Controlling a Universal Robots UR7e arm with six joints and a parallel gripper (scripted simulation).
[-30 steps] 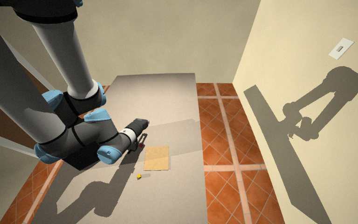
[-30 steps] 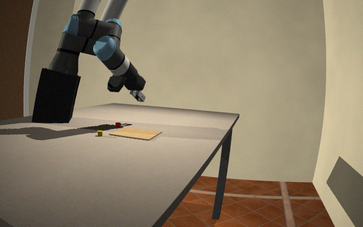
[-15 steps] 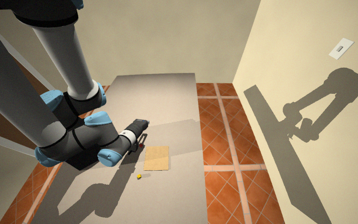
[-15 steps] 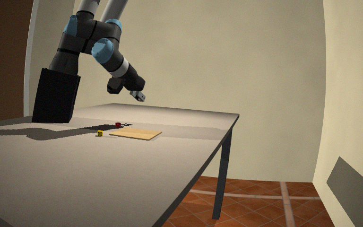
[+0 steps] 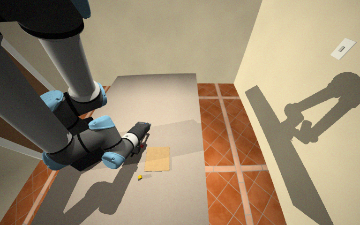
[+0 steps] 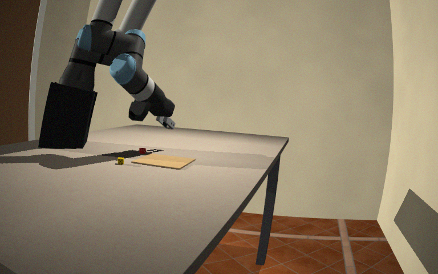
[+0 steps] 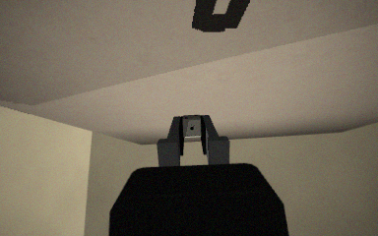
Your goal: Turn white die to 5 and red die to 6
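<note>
Now: the red die 50 mm behind my hand, 100 mm to the right of it and 80 mm below it. Also, from my hand: white die: 10 mm to the left, 10 mm below; then yellow die: 50 mm behind, 280 mm to the right, 80 mm below; then tan mat: 50 mm ahead, 180 mm to the right, 80 mm below.
</note>
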